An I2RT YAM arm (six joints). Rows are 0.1 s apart.
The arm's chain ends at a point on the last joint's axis. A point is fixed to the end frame.
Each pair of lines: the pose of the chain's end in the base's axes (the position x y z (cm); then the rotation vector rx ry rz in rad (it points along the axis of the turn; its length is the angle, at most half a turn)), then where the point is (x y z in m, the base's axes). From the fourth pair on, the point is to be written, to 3 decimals.
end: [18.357, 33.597, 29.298, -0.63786, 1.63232, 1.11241]
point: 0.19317 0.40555 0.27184
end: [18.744, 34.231, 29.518, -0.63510, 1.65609, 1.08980]
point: 0.19785 0.41127 0.27245
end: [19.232, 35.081, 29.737, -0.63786, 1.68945, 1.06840]
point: 0.20301 0.41898 0.27251
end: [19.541, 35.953, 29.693, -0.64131, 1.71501, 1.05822]
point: 0.206 0.427 0.271
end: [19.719, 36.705, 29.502, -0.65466, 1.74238, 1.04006]
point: 0.207 0.434 0.267
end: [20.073, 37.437, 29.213, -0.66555, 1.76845, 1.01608]
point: 0.211 0.440 0.262
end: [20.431, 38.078, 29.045, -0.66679, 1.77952, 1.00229]
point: 0.215 0.446 0.259
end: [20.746, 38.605, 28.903, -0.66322, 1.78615, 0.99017]
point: 0.219 0.451 0.257
